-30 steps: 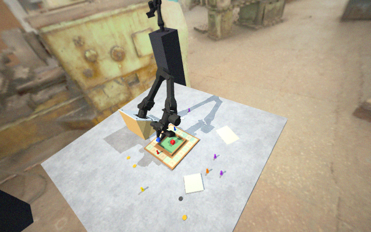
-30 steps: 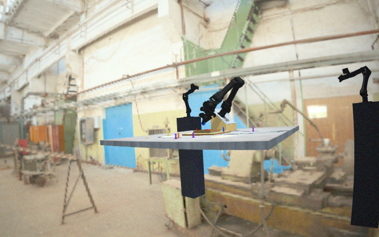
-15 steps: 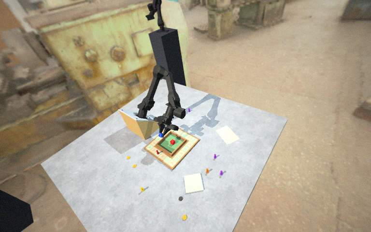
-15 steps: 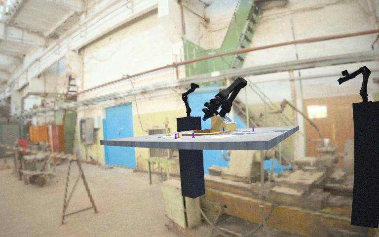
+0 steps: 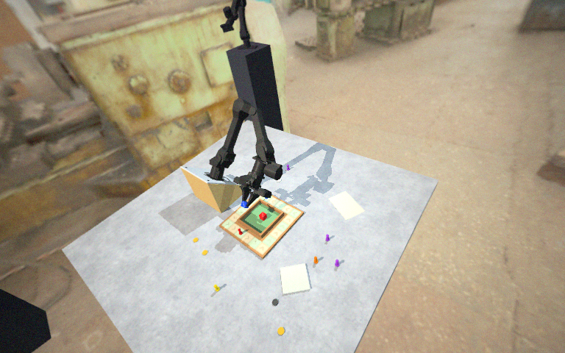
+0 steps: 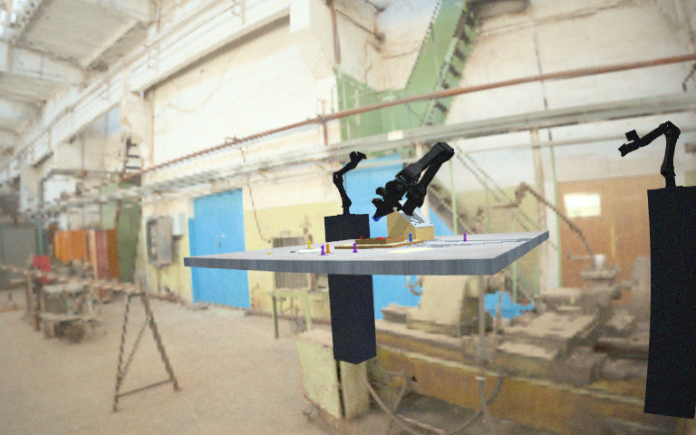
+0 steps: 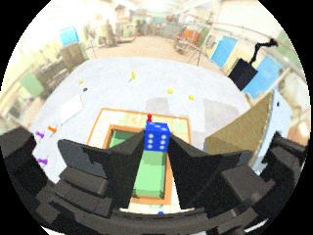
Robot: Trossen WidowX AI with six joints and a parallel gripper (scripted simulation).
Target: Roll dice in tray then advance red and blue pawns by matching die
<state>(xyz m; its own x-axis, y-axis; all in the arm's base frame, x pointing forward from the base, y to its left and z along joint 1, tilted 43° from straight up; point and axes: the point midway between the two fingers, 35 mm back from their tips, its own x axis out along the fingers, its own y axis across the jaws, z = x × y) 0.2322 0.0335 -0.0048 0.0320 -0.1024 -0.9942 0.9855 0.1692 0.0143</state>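
My gripper tip is now 100 mm above the red pawn, 80 mm to the left of it and 20 mm short of it. Round my gripper tip: blue pawn 150 mm to the left, 100 mm below, 50 mm behind; then yellow pawn 290 mm to the right, 150 mm ahead, 110 mm below; then orange pawn 360 mm ahead, 110 mm below, 50 mm to the left.
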